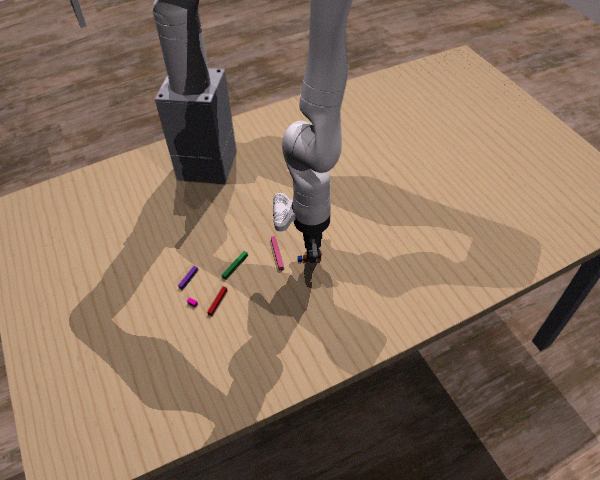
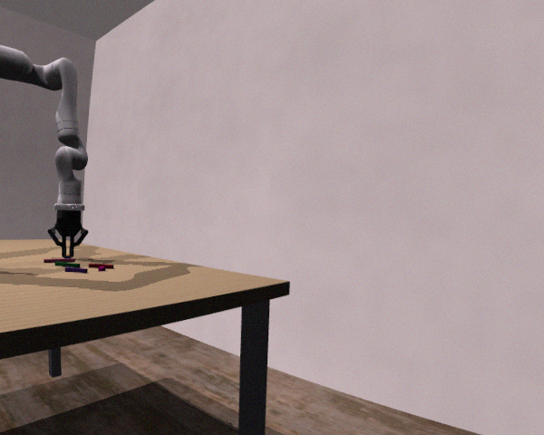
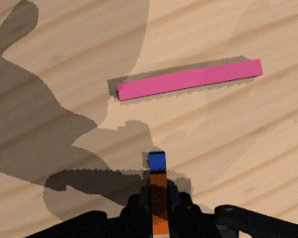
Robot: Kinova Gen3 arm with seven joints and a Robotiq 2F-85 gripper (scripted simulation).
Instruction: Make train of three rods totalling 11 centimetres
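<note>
The orange rod is 10 mm below my hand. Also, from my hand: blue rod (10 mm behind, 20 mm to the right, 10 mm below); then pink rod (60 mm behind, 50 mm to the right, 10 mm below); then green rod (90 mm behind, 140 mm to the right, 10 mm below).
</note>
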